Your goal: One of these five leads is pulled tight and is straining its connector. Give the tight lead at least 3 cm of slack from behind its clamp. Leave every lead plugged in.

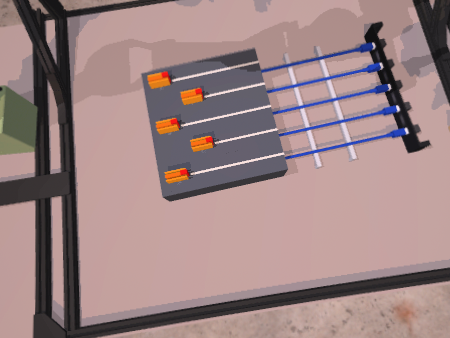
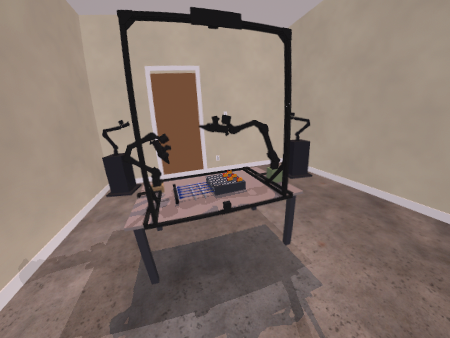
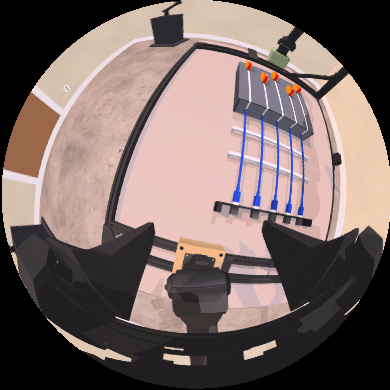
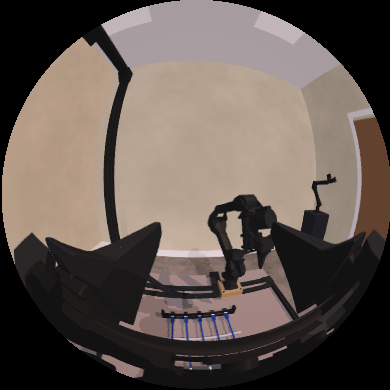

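Pixels of known places: left gripper, fingertip midpoint: (image 2: pixel 168 163) (image 3: pixel 209 227) (image 4: pixel 250 272); right gripper, fingertip midpoint: (image 2: pixel 199 126) (image 4: pixel 219 229); left arm's base, link origin: (image 2: pixel 157 185) (image 3: pixel 196 268) (image 4: pixel 229 284); right arm's base, link origin: (image 2: pixel 274 167) (image 3: pixel 280 52).
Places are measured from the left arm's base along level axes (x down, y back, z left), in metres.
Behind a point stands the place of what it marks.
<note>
Five leads run side by side, blue (image 1: pixel 320 103) @(z -0.153, x 0.026, y -0.307 m) (image 3: pixel 243 155) @(z -0.057, x 0.032, y -0.271 m) over the table and white across a grey block (image 1: pixel 225 182) @(z -0.016, x -0.013, y -0.546 m) (image 2: pixel 230 188) @(z -0.290, x 0.020, y -0.545 m). Each white part ends at an orange-and-red clamp (image 1: pixel 201 143) @(z -0.096, x -0.037, y -0.576 m) (image 3: pixel 249 65) @(z -0.046, x -0.036, y -0.613 m). The blue plugs (image 1: pixel 398 132) @(z -0.053, x 0.022, y -0.171 m) (image 3: pixel 236 197) @(z -0.053, x 0.022, y -0.166 m) sit at a black connector bar (image 1: pixel 403 122) @(z -0.073, x 0.028, y -0.151 m) (image 3: pixel 246 209) @(z -0.091, x 0.046, y -0.148 m) (image 4: pixel 193 316) @(z -0.180, x 0.043, y -0.148 m). All leads look nearly straight; I cannot tell which is tight. My left gripper (image 2: pixel 167 156) @(z 0.022, x -0.172, y -0.118 m) (image 3: pixel 209 227) @(z 0.022, x -0.172, y -0.118 m) is open and empty, above the table on the connector-bar side. My right gripper (image 2: pixel 201 127) @(z -0.177, x -0.455, y -0.374 m) is open and empty, high above the block side.
Two white rods (image 1: pixel 304 118) @(z -0.129, x 0.031, y -0.348 m) (image 1: pixel 337 110) @(z -0.132, x 0.032, y -0.274 m) lie crosswise at the blue leads between block and connector bar. A black frame (image 1: pixel 72 200) @(z -0.055, x 0.037, y -0.871 m) edges the table, with tall posts (image 2: pixel 287 110) @(z -0.530, x -0.527, y -0.855 m) around it. A green block (image 1: pixel 20 122) @(z -0.227, x -0.018, y -0.935 m) (image 3: pixel 278 58) @(z -0.230, x -0.025, y -0.935 m) stands at the right arm's base.
</note>
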